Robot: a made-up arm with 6 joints.
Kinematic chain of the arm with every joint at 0, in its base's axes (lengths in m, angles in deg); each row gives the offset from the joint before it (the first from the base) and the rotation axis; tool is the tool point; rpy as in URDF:
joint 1: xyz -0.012 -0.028 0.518 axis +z
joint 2: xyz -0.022 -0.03 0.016 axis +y
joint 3: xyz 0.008 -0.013 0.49 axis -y
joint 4: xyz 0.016 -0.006 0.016 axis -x
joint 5: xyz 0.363 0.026 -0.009 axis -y
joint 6: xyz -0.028 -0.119 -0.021 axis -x
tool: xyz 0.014 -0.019 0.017 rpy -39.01 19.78 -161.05
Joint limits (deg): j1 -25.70..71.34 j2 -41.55..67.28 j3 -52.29..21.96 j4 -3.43..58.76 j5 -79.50..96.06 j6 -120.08..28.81
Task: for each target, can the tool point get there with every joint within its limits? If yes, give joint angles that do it. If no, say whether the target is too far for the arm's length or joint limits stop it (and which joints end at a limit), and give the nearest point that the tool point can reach.
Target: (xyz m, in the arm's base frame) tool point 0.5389 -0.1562 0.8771
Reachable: yes | joints 3.73 24.46 -0.17 40.84 -3.79 -78.59
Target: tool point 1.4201 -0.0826 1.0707
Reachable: no: too far | nearest point 0.7465 -0.0569 0.8221 | short by 0.718 m
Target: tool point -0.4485 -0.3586 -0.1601
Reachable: no: joint limits stop it (at a limit: joint 1, joint 2, joint 3, joint 4, joint 5) | nearest point 0.1169 -0.2593 0.3515 | short by 0.769 m
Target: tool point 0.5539 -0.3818 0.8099
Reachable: yes | joints -17.22 35.08 14.74 13.99 79.48 -42.50
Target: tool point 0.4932 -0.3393 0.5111
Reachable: yes | joints -15.29 55.05 -7.79 15.08 -46.99 -58.24
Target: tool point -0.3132 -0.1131 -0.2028
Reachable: no: joint limits stop it (at a limit: joint 1, joint 2, joint 3, joint 4, joint 5, joint 6) | nearest point 0.1192 -0.2531 0.3491 | short by 0.715 m
